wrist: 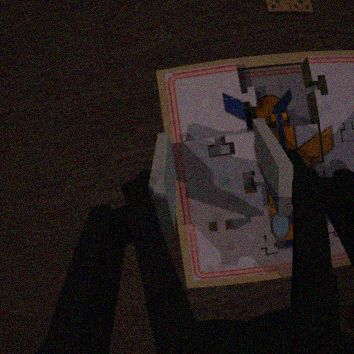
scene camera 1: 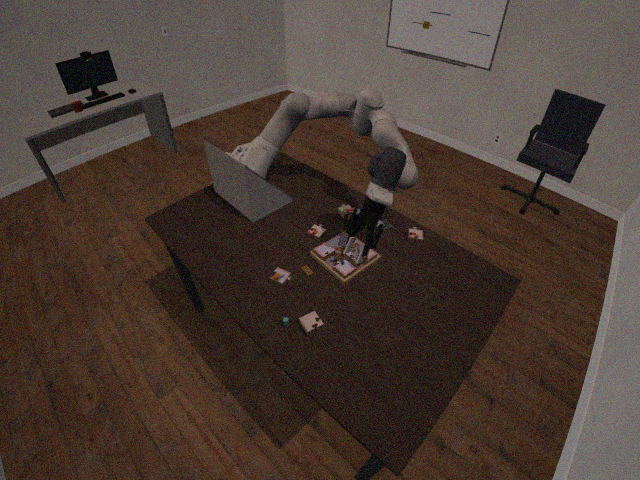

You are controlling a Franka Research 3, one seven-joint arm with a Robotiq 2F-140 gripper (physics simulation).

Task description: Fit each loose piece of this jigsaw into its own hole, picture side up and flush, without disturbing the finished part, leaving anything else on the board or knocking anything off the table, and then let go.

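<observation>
The jigsaw board has a tan rim and lies in the middle of the dark table. My gripper stands low over the board and is shut on a grey-patterned jigsaw piece, which sits at the board's left-middle, level with the picture. Its left edge hangs over the rim. An open recess shows at the board's top edge. Loose pieces lie on the table: one behind the board, one to its right, one to its left and one near the front.
Another piece lies behind the gripper. A small tan block lies left of the board, and a small teal thing lies near the front piece. A grey slanted panel stands at the table's back left.
</observation>
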